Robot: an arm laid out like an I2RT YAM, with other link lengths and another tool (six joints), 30 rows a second.
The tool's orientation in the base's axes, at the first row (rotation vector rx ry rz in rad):
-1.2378, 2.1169, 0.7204
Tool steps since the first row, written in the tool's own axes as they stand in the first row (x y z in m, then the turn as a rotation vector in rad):
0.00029, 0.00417, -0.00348, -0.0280, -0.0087, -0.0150
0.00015, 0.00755, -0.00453, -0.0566, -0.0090, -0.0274
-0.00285, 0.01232, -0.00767, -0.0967, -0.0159, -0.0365
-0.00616, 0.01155, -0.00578, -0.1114, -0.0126, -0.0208
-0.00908, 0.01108, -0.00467, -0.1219, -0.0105, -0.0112
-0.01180, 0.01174, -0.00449, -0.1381, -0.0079, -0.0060
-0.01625, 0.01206, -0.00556, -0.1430, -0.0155, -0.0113
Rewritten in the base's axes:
-0.00456, -0.00082, 0.00286, 0.0159, 0.0021, 0.0287
-0.00773, -0.00003, 0.00422, 0.0252, 0.0099, 0.0575
-0.01142, 0.00154, 0.00927, 0.0456, 0.0239, 0.0910
-0.00901, 0.00445, 0.01019, 0.0518, 0.0447, 0.0912
-0.00718, 0.00672, 0.01142, 0.0562, 0.0584, 0.0923
-0.00664, 0.00870, 0.01332, 0.0615, 0.0725, 0.1007
-0.00535, 0.01067, 0.01726, 0.0691, 0.0684, 0.1065

